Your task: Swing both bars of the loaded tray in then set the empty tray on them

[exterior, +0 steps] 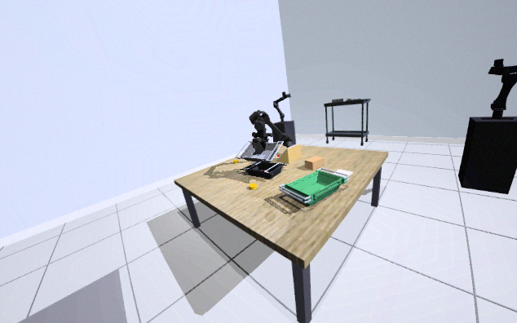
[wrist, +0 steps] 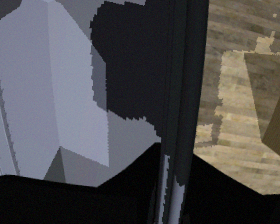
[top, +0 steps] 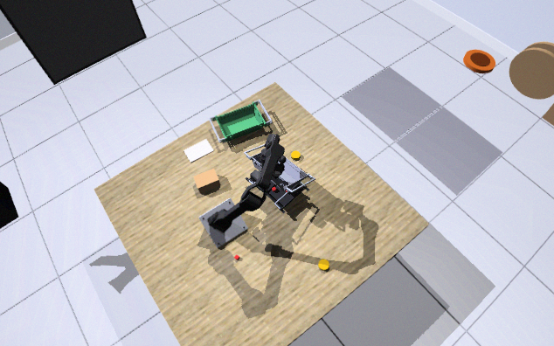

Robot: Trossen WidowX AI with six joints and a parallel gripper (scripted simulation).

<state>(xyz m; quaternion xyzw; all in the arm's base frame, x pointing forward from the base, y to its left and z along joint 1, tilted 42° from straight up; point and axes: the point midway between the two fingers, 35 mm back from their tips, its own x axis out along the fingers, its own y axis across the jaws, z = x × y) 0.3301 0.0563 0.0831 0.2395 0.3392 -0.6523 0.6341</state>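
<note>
Right now my gripper tip is 8 cm short of the grey tray and 1 cm to the right of it. The rest, counted from my gripper tip: tan box 27 cm to the left, 23 cm behind, 15 cm below; small red cube 34 cm behind, 17 cm to the right, 17 cm below; white card 50 cm to the left, 18 cm below, 15 cm behind.
</note>
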